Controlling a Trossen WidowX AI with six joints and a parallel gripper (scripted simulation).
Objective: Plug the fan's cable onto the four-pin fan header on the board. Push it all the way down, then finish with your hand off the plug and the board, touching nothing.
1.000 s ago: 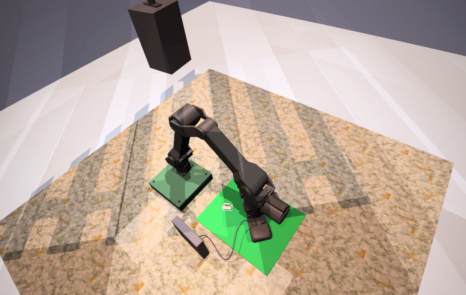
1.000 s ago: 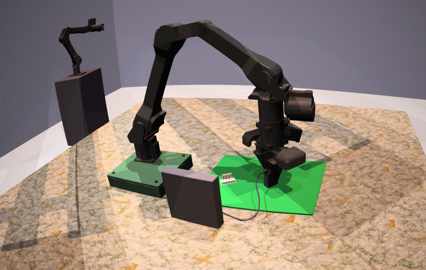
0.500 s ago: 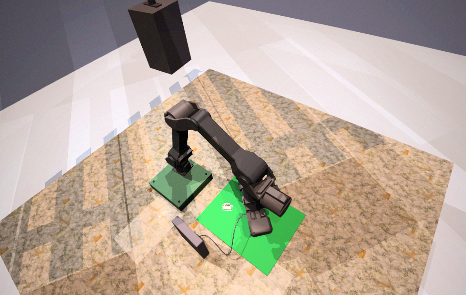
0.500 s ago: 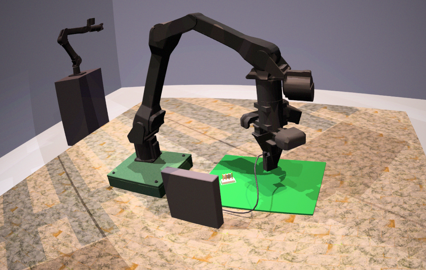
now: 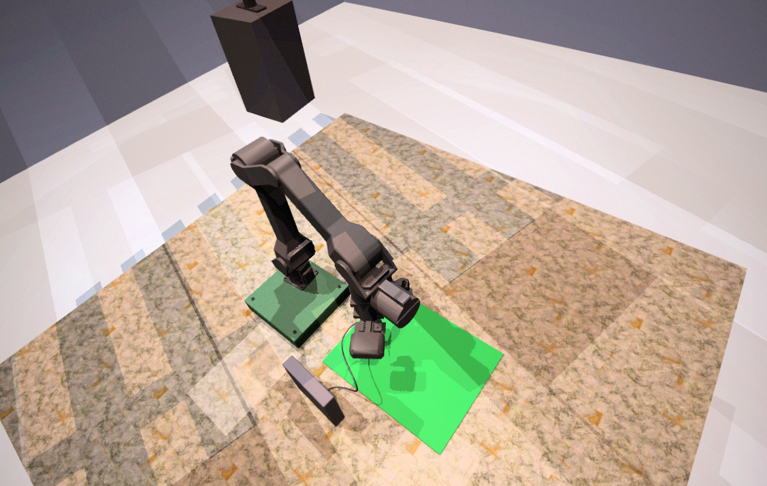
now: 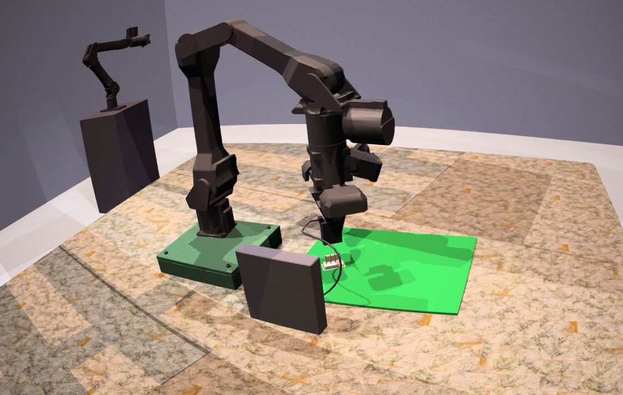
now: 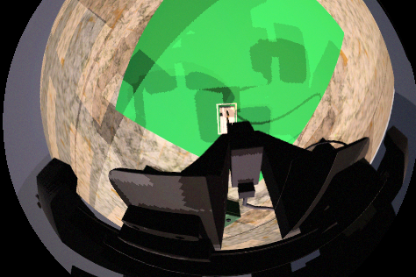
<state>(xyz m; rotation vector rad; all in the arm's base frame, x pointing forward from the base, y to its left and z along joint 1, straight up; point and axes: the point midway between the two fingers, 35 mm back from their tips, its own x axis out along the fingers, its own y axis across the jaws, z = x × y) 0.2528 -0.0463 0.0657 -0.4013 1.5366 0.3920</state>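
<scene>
Now: gripper tip 7 cm above the four-pin fan header and 1 cm past it. Also, from my gripper tip: green board 8 cm below, 8 cm ahead, 1 cm to the left; then dark fan 16 cm to the right, 3 cm behind, 1 cm below; then dark fan plug 1 cm behind, 1 cm above.
</scene>
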